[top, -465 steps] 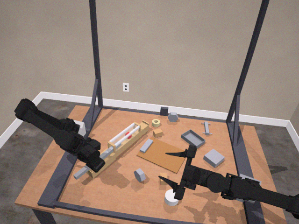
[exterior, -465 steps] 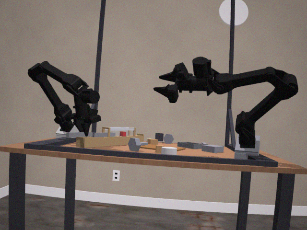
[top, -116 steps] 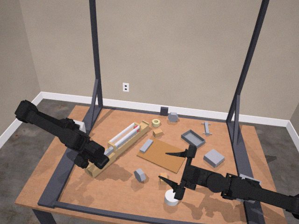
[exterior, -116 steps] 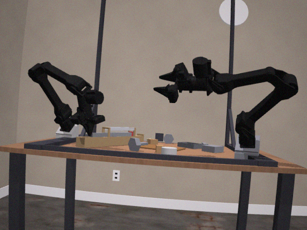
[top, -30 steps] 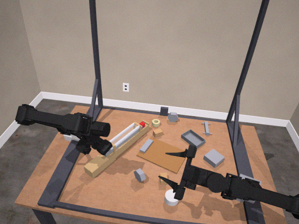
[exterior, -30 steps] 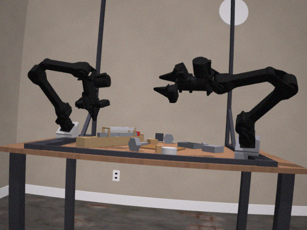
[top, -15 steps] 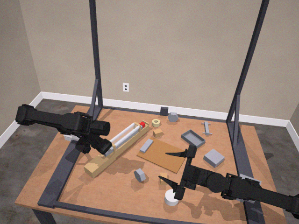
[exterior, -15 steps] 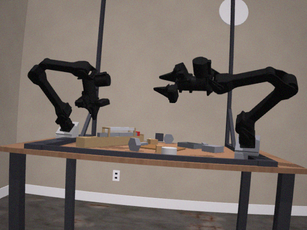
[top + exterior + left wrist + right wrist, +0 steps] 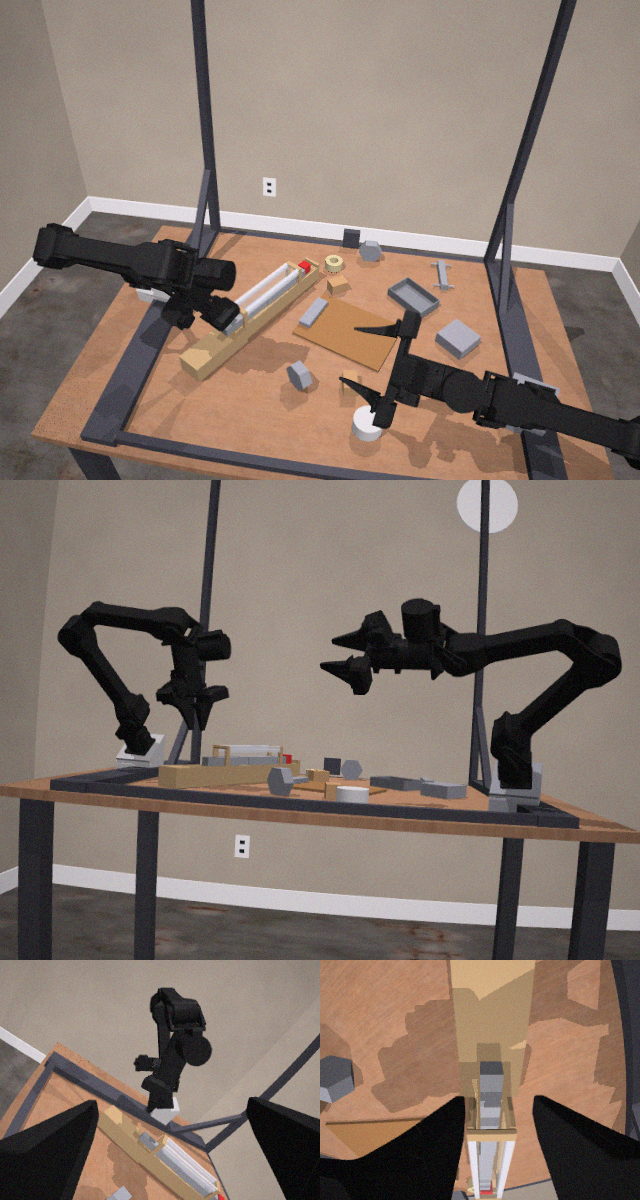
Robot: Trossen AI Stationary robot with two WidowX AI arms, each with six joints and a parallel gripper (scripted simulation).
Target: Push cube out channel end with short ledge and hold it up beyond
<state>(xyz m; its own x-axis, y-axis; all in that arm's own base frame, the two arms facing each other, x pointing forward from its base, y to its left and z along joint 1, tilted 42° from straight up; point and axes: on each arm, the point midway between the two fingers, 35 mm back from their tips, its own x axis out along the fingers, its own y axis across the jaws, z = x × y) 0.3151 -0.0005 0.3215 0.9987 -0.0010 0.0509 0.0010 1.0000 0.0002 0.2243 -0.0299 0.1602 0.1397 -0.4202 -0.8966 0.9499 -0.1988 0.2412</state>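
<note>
Now: the red cube 33 cm behind my right hand, 10 cm below it and 9 cm to the left of it. Also, from my right hand: grey block (53 cm to the left, 29 cm behind, 15 cm below); grey tray (39 cm to the left, 39 cm behind, 15 cm below).
</note>
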